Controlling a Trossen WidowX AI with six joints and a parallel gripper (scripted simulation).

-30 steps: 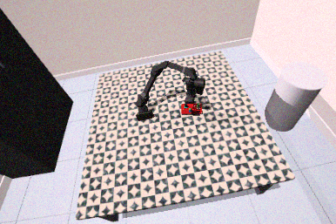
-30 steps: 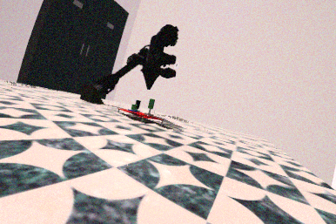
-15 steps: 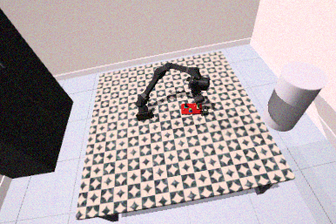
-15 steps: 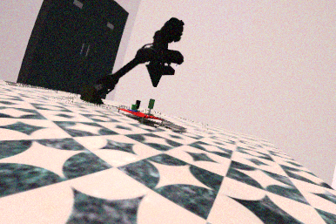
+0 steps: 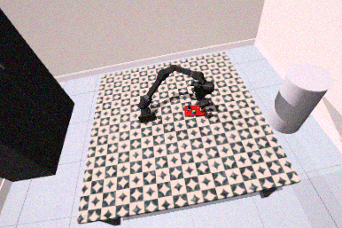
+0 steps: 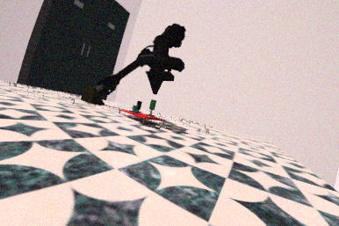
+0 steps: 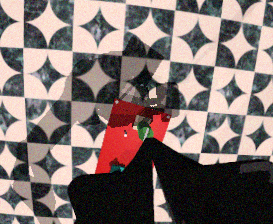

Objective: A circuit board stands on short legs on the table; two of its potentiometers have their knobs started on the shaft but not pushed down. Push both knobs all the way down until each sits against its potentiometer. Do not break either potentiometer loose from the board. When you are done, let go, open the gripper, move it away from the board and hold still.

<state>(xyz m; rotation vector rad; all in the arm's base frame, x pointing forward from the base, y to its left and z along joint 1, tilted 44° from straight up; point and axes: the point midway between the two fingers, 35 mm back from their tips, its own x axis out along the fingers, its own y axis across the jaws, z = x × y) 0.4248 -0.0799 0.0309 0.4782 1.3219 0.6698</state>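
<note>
My gripper tip is now 30 mm above the green knob. From my gripper tip the other things lie so: dark knob 90 mm behind, 50 mm below, 30 mm to the left.
</note>
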